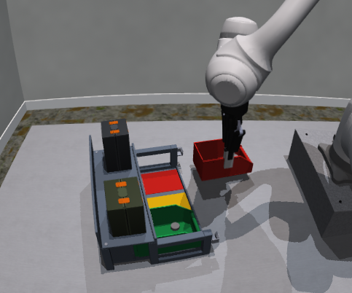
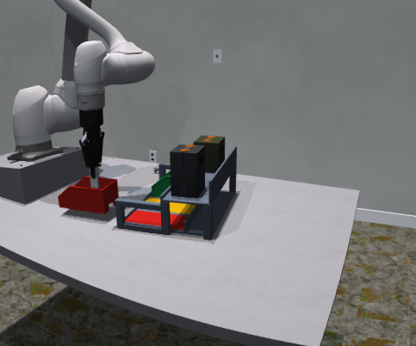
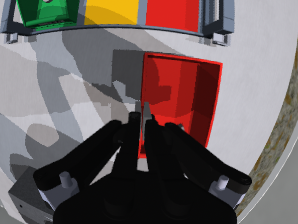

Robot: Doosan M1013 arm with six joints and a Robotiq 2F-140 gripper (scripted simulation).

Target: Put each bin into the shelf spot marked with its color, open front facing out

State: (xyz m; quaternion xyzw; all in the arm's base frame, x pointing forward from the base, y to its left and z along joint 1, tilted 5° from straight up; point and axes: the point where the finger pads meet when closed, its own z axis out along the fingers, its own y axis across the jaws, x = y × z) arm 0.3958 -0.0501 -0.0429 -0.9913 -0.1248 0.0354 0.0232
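My gripper is now 50 mm to the left of the red bin, 40 mm above it and 10 mm short of it. Round my hand: green bin (230 mm to the left, 180 mm ahead, 60 mm below).
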